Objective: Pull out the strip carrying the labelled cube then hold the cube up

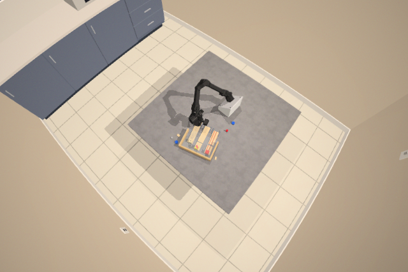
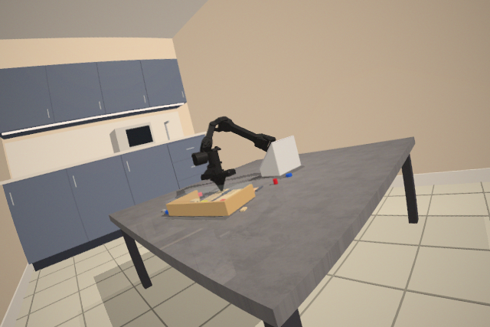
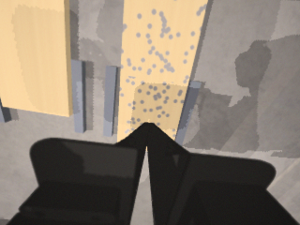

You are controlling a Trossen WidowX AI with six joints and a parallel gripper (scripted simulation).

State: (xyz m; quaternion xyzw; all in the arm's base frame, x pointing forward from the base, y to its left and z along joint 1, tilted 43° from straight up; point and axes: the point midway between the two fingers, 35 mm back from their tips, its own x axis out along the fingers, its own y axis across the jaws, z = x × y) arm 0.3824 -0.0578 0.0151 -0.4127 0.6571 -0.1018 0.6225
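Right now the dotted strip is 90 mm ahead of my gripper tip and 40 mm to the left of it. From my gripper tip the other things lie so: plain strip: 120 mm to the left, 40 mm ahead; labelled cube: 190 mm ahead, 100 mm to the left, 10 mm above; tan block: 200 mm to the right, 100 mm behind.
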